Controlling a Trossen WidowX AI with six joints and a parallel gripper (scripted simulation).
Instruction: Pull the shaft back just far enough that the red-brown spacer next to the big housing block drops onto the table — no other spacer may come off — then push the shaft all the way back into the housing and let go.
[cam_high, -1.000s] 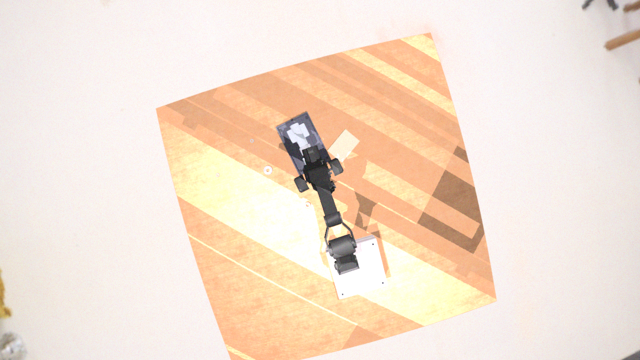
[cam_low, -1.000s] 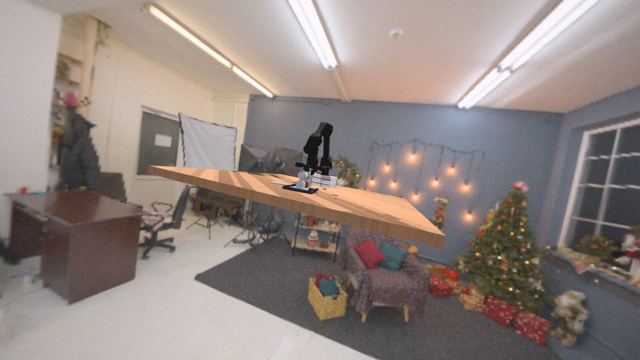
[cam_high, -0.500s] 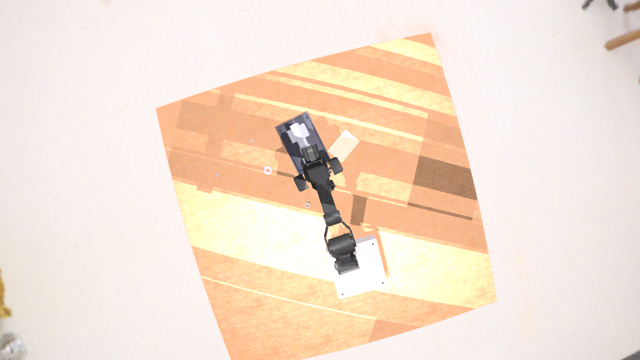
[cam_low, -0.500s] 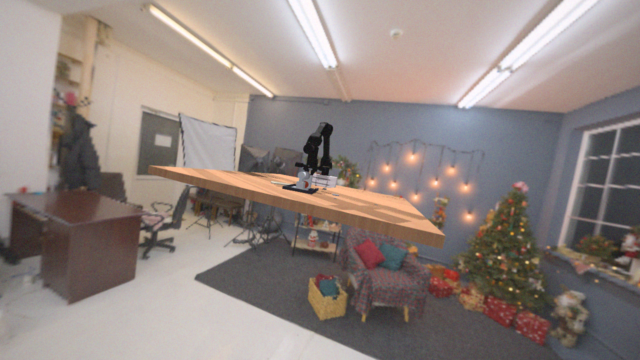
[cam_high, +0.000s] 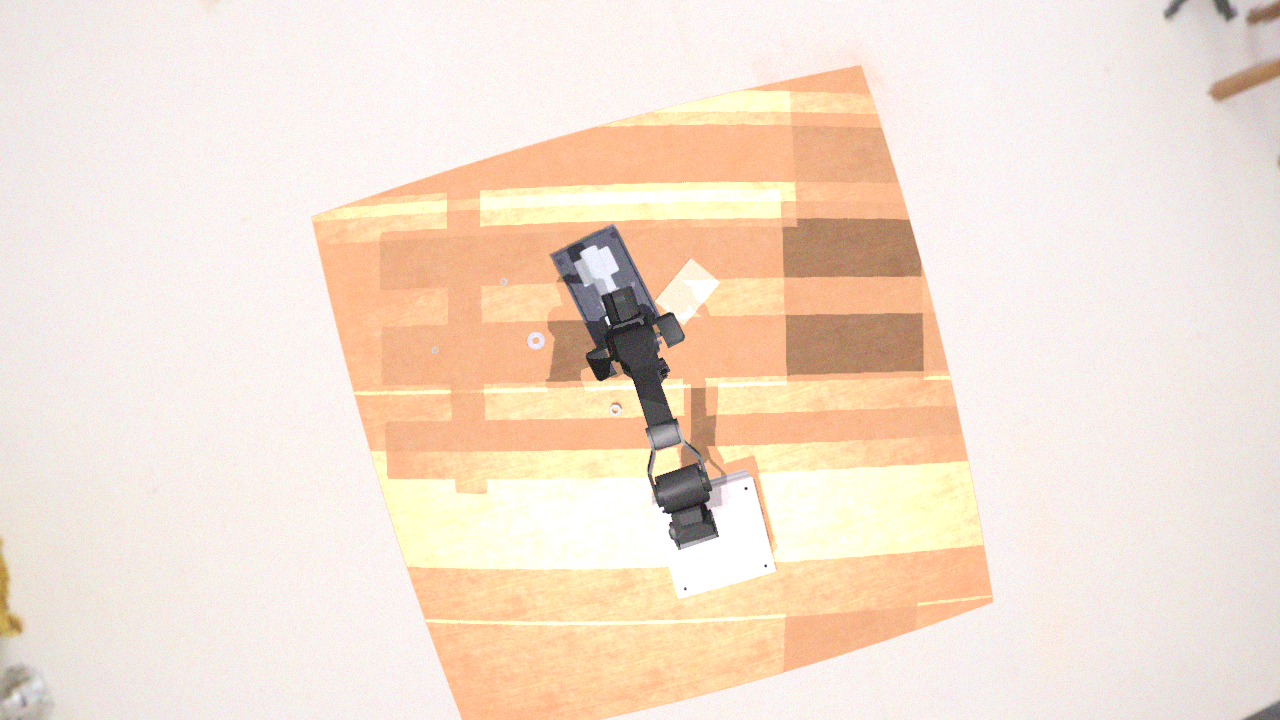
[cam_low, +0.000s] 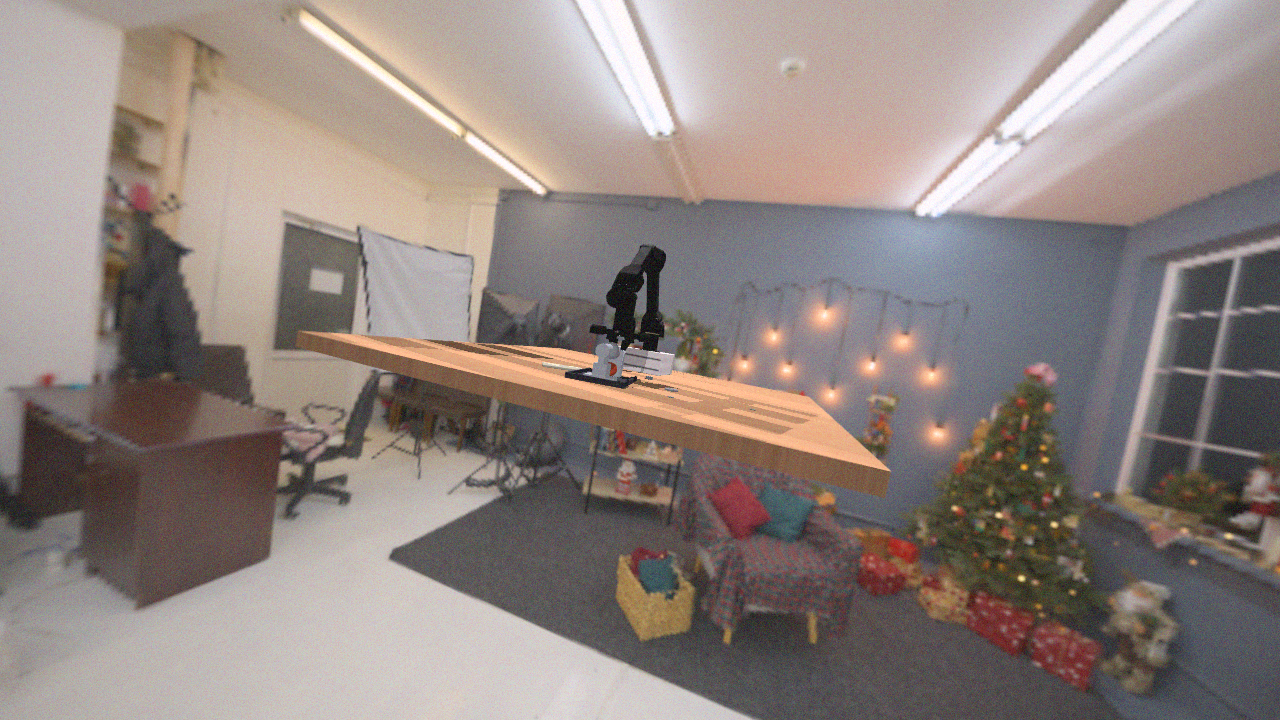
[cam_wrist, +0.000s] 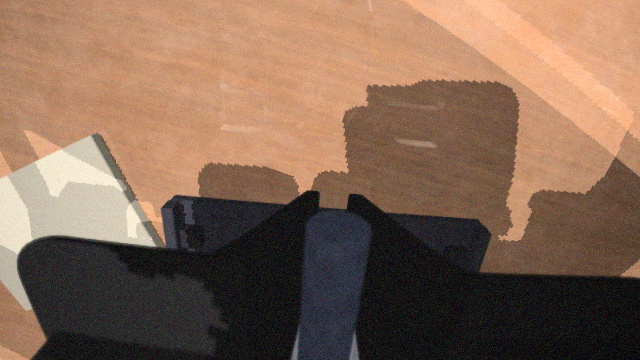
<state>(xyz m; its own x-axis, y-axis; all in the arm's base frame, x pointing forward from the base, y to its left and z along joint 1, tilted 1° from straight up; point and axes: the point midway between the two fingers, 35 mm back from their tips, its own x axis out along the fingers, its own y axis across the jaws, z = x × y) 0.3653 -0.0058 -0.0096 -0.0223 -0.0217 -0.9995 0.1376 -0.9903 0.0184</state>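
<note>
Now: the red-brown spacer 100 mm ahead of my gripper tip, 10 mm to the left of it and 20 mm below it. From my gripper tip the other things lie so: cream flat block (80 mm ahead, 140 mm to the right, 40 mm below); then dark grey shaft (80 mm ahead, 10 mm to the left, 30 mm above).
</note>
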